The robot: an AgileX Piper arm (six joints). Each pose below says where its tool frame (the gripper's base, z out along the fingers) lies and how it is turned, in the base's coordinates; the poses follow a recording.
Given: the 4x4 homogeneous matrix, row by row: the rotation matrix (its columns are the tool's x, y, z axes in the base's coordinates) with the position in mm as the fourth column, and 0 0 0 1 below. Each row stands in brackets.
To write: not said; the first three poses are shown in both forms.
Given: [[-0.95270 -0.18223 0.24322 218.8], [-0.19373 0.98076 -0.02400 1.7], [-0.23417 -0.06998 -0.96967 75.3], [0 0 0 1]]
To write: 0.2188 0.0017 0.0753 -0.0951 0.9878 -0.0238 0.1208
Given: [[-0.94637 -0.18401 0.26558 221.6], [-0.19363 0.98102 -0.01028 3.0], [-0.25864 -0.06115 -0.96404 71.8], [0 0 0 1]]
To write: 0.2216 0.0030 0.0718 -0.0957 0.9863 -0.0181 0.1329
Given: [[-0.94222 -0.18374 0.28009 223.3], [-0.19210 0.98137 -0.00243 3.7], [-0.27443 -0.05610 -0.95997 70.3], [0 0 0 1]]
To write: 0.2233 0.0037 0.0703 -0.0954 0.9853 -0.0149 0.1407
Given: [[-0.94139 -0.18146 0.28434 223.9], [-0.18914 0.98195 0.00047 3.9], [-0.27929 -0.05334 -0.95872 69.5], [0 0 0 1]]
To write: 0.2239 0.0039 0.0695 -0.0940 0.9851 -0.0134 0.1430
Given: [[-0.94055 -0.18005 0.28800 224.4], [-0.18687 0.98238 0.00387 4.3], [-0.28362 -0.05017 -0.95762 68.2], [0 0 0 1]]
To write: 0.2244 0.0043 0.0682 -0.0931 0.9850 -0.0118 0.1451
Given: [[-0.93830 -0.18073 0.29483 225.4], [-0.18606 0.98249 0.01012 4.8], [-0.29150 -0.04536 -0.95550 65.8], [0 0 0 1]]
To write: 0.2254 0.0048 0.0658 -0.0931 0.9844 -0.0089 0.1489
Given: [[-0.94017 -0.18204 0.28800 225.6], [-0.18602 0.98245 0.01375 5.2], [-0.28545 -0.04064 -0.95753 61.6], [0 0 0 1]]
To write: 0.2256 0.0052 0.0616 -0.0934 0.9849 -0.0068 0.1456
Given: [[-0.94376 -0.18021 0.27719 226.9], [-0.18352 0.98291 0.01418 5.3], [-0.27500 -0.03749 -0.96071 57.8], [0 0 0 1]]
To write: 0.2269 0.0053 0.0578 -0.0922 0.9858 -0.0059 0.1400
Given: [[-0.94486 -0.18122 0.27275 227.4], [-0.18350 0.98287 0.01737 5.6], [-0.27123 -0.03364 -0.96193 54.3], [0 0 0 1]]
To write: 0.2274 0.0056 0.0543 -0.0925 0.9861 -0.0041 0.1379
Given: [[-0.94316 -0.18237 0.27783 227.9], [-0.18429 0.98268 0.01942 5.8], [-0.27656 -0.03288 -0.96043 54.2], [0 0 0 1]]
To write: 0.2279 0.0058 0.0542 -0.0930 0.9857 -0.0034 0.1406
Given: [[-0.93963 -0.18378 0.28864 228.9], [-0.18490 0.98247 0.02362 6.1], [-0.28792 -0.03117 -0.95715 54.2], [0 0 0 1]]
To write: 0.2289 0.0061 0.0542 -0.0936 0.9848 -0.0019 0.1464
